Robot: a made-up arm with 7 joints. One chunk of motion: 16 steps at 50 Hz.
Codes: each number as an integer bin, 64 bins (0 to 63) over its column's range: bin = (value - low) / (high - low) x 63, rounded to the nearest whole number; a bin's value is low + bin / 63 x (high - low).
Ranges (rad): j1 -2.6..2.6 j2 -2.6..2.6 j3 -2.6..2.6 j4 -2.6..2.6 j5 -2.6..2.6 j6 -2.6..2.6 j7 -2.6..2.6
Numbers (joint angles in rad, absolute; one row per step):
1: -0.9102 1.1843 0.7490 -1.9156 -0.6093 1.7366 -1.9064
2: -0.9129 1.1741 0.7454 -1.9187 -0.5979 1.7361 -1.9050
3: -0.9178 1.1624 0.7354 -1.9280 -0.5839 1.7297 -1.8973
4: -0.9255 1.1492 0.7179 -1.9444 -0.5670 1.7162 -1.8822
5: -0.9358 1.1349 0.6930 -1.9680 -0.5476 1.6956 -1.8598
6: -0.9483 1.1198 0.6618 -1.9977 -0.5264 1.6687 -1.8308
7: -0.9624 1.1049 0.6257 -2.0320 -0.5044 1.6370 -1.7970
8: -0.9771 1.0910 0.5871 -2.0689 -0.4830 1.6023 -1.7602
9: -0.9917 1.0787 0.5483 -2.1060 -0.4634 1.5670 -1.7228
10: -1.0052 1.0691 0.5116 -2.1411 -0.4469 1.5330 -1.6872
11: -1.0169 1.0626 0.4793 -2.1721 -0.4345 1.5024 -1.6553
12: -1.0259 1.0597 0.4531 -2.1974 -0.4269 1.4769 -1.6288
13: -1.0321 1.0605 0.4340 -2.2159 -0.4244 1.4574 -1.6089
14: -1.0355 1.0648 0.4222 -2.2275 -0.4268 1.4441 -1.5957
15: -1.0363 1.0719 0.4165 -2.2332 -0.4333 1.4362 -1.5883
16: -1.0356 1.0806 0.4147 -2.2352 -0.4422 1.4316 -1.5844
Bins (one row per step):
1: 20 46 41 8 24 53 8
2: 20 46 41 8 24 53 8
3: 20 46 40 8 24 52 9
4: 20 45 40 8 25 52 9
5: 20 45 40 8 25 52 9
6: 20 45 40 7 25 52 9
7: 20 45 39 7 25 51 10
8: 20 45 39 6 26 51 10
9: 19 45 38 6 26 50 11
10: 19 44 38 6 26 50 11
11: 19 44 37 5 26 50 11
12: 19 44 37 5 26 49 12
13: 19 44 37 5 26 49 12
14: 19 44 37 5 26 49 12
15: 19 44 37 4 26 49 12
16: 19 45 37 4 26 49 12

